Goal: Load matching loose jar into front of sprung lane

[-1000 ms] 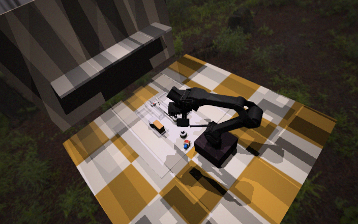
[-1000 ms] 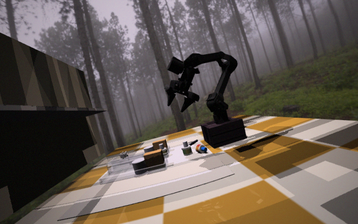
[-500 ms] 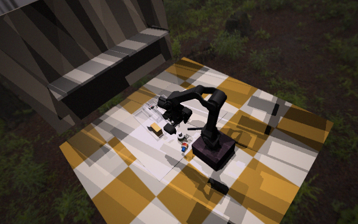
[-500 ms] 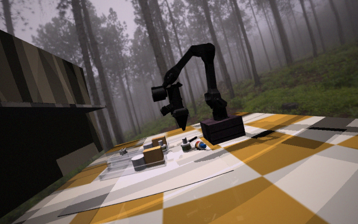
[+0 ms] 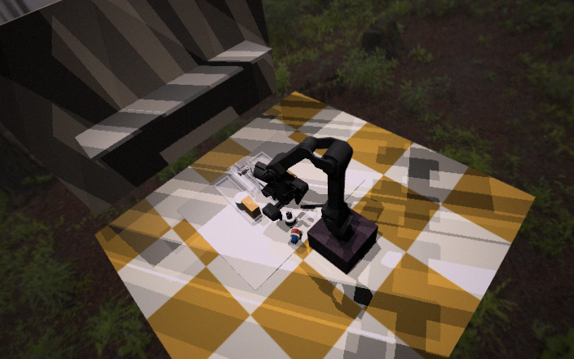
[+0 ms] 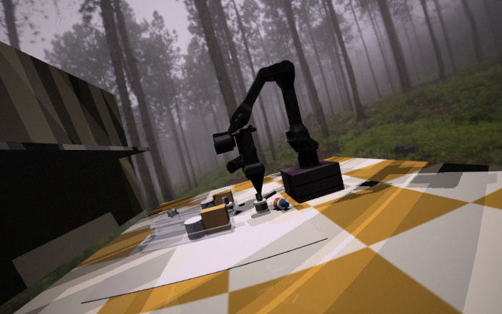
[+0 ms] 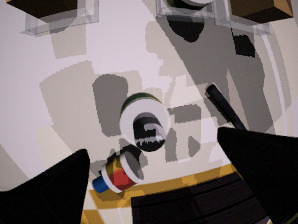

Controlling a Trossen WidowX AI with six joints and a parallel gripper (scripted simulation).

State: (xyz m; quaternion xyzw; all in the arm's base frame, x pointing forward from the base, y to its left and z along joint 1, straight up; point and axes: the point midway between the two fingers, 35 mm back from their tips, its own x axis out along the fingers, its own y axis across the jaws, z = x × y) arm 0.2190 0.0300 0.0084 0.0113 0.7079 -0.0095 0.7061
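Right now my gripper tip is 40 mm past the black rod, 120 mm to the left of it and 70 mm above it. Also, from my gripper tip: clear lane rack 270 mm ahead, 50 mm to the right, 50 mm below.
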